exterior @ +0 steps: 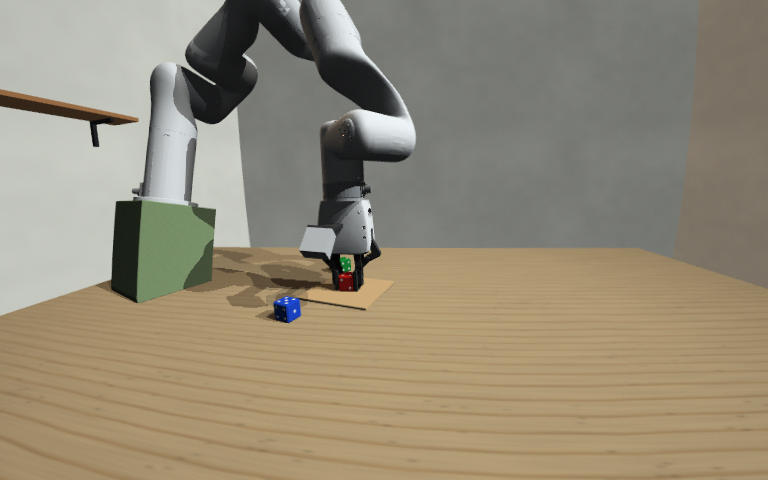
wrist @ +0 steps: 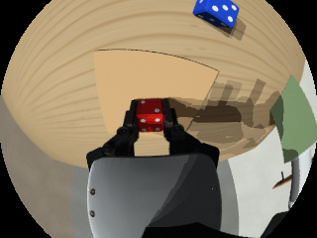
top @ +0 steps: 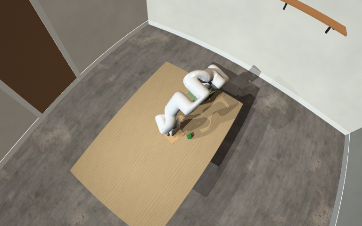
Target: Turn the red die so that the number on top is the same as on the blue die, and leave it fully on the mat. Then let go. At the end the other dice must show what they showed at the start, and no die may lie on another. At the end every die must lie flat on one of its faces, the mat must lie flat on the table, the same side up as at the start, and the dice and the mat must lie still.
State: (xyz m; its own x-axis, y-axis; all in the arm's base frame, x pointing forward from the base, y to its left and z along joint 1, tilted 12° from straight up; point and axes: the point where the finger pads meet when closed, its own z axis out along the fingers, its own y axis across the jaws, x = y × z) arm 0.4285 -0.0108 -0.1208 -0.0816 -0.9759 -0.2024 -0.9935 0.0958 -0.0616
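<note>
The red die is 1 cm below my hand. Round my hand: blue die (12 cm to the right, 7 cm behind, 1 cm below); then tan mat (2 cm below); then green die (13 cm to the left, 4 cm behind, 1 cm below).
</note>
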